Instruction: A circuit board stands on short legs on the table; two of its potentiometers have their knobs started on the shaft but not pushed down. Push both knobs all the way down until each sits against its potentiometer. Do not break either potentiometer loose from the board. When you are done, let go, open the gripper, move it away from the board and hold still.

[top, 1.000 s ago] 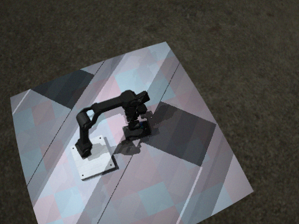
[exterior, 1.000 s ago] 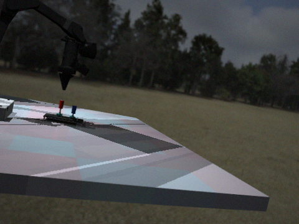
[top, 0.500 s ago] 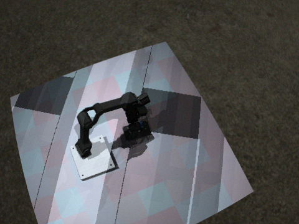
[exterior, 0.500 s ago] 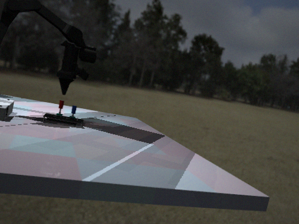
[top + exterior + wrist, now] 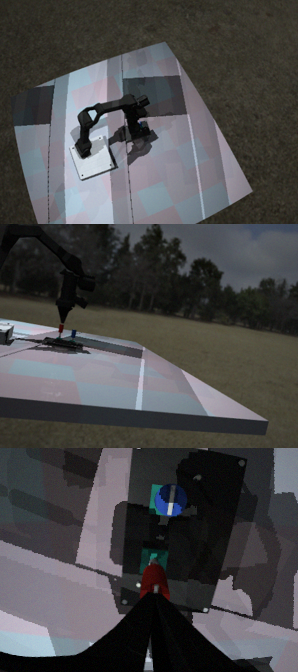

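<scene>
The red knob lies 2 cm below my gripper tip. From my gripper tip the other things lie so: blue knob (5 cm ahead, 3 cm below, 2 cm to the right).
</scene>
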